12 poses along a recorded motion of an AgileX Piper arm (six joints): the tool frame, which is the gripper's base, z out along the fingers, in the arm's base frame.
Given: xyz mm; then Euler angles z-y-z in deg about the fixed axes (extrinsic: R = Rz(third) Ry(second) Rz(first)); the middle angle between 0 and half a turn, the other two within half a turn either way.
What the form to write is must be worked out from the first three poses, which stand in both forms.
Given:
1: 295, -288, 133, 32.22, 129.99, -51.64
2: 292, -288, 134, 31.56, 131.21, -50.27
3: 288, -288, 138, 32.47, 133.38, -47.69
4: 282, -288, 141, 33.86, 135.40, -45.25
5: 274, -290, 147, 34.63, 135.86, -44.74
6: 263, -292, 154, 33.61, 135.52, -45.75
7: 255, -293, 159, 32.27, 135.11, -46.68
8: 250, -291, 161, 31.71, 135.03, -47.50
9: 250, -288, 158, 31.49, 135.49, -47.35
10: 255, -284, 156, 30.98, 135.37, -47.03
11: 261, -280, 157, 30.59, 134.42, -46.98
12: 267, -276, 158, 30.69, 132.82, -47.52
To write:
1: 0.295, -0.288, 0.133, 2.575, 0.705, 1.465
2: 0.292, -0.288, 0.134, 2.603, 0.696, 1.514
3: 0.288, -0.288, 0.138, 2.625, 0.660, 1.562
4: 0.282, -0.288, 0.141, 2.639, 0.623, 1.596
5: 0.274, -0.290, 0.147, 2.638, 0.610, 1.595
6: 0.263, -0.292, 0.154, 2.644, 0.623, 1.593
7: 0.255, -0.293, 0.159, 2.653, 0.639, 1.599
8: 0.250, -0.291, 0.161, 2.658, 0.645, 1.595
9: 0.250, -0.288, 0.158, 2.667, 0.641, 1.605
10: 0.255, -0.284, 0.156, 2.671, 0.646, 1.620
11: 0.261, -0.280, 0.157, 2.663, 0.662, 1.620
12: 0.267, -0.276, 0.158, 2.638, 0.683, 1.594
